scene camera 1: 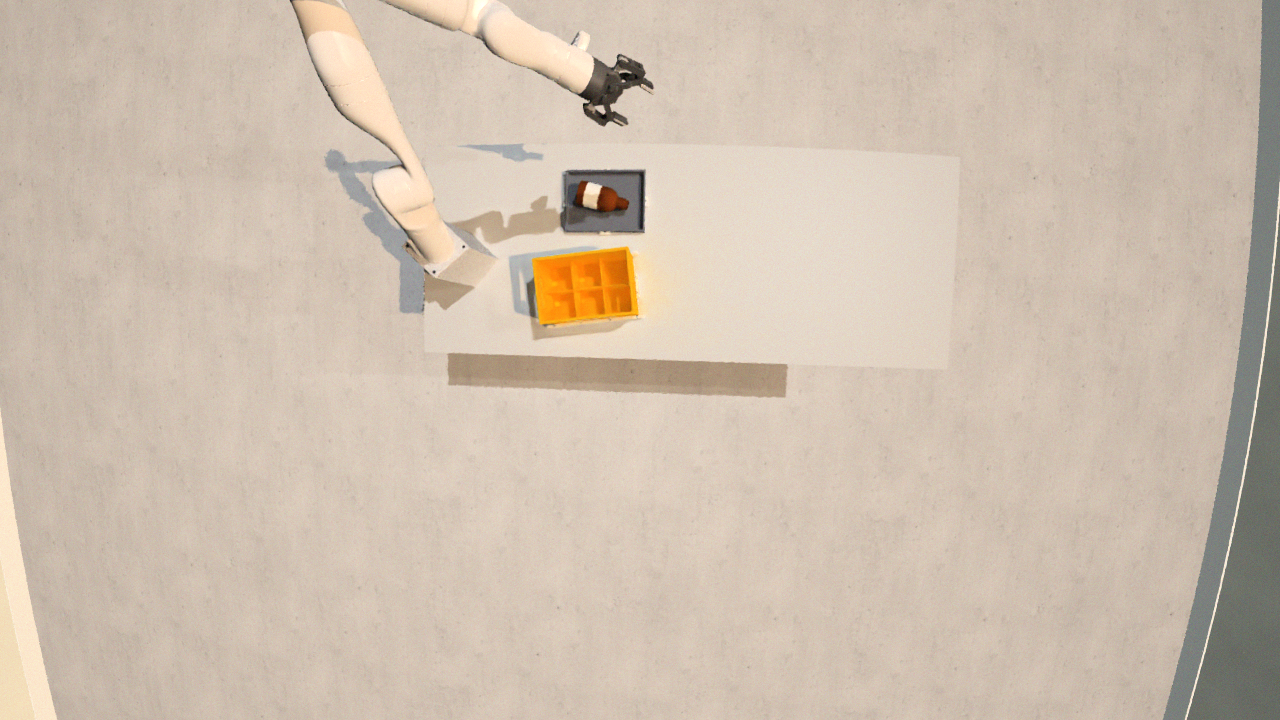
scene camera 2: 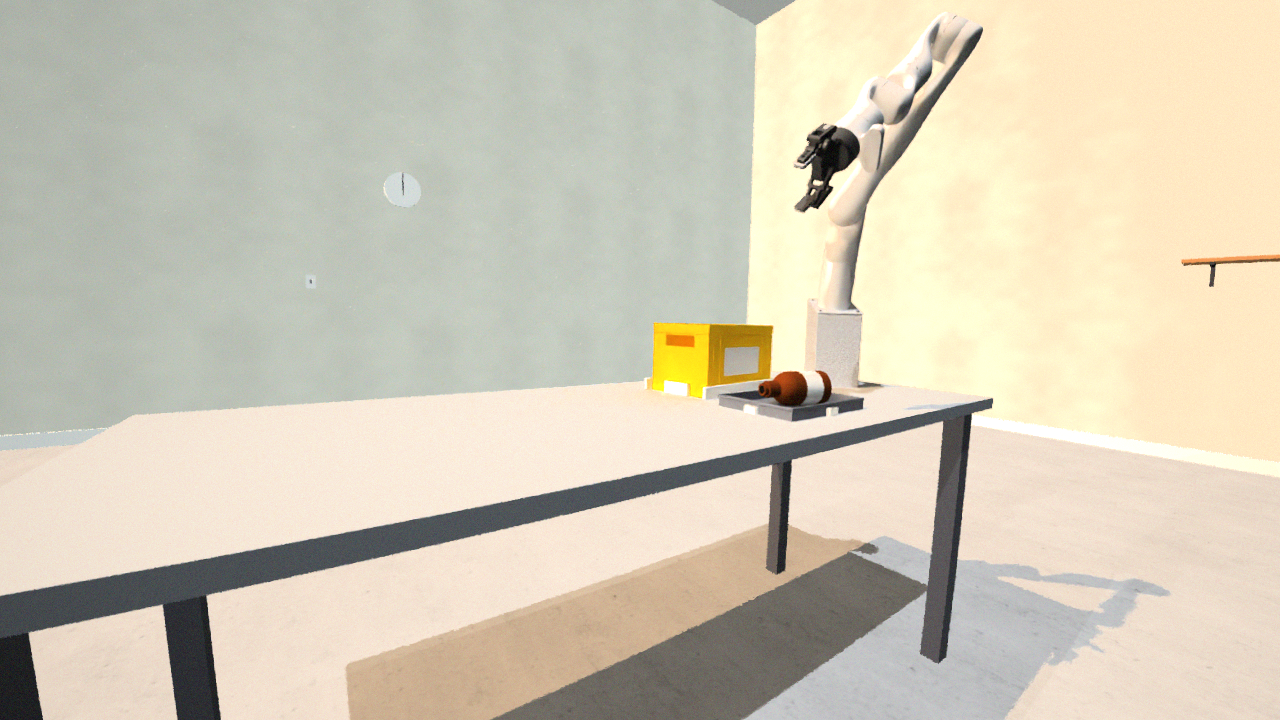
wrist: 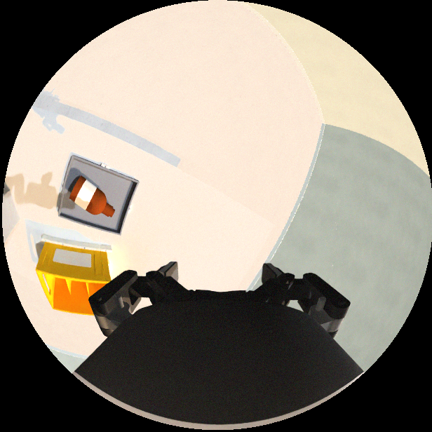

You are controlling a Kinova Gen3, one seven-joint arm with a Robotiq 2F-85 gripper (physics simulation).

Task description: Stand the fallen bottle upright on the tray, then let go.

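Seen in the pictures: gripper, between the fingertips: (scene camera 1: 639,107) (scene camera 2: 798,189); arm's base, origin of its link: (scene camera 1: 437,247) (scene camera 2: 832,306).
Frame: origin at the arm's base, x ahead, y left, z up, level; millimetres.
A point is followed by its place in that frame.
Observation:
A brown bottle with a white label (scene camera 1: 601,196) @[x 426, y 186, z -159 mm] (scene camera 2: 794,387) @[x 457, y 217, z -188 mm] (wrist: 91,196) lies on its side in the grey tray (scene camera 1: 605,230) @[x 434, y 96, z -212 mm] (scene camera 2: 778,411) @[x 553, y 256, z -223 mm] (wrist: 90,224). In the scene camera 1 view its neck points right; in the scene camera 2 view its mouth points left. My gripper (scene camera 1: 640,105) @[x 554, y 279, z 185 mm] (scene camera 2: 799,188) @[x 554, y 279, z 185 mm] (wrist: 219,272) is open with nothing between its fingers. It hangs high above the table level, well apart from the bottle and tray. In the wrist view the bottle and tray are at the left, away from the fingertips.
A yellow crate with six compartments (scene camera 1: 586,286) @[x 375, y -79, z -230 mm] (scene camera 2: 711,358) @[x 507, y 17, z -142 mm] (wrist: 75,270) stands beside the tray on the white table (scene camera 1: 805,259) @[x 1070, y 30, z -238 mm] (scene camera 2: 358,465) @[x 1237, y 187, z -238 mm]. The arm's base block (scene camera 1: 460,261) @[x 50, y -33, z -34 mm] (scene camera 2: 836,349) @[x 37, y 43, z -127 mm] stands at the table's end, near the crate and tray.

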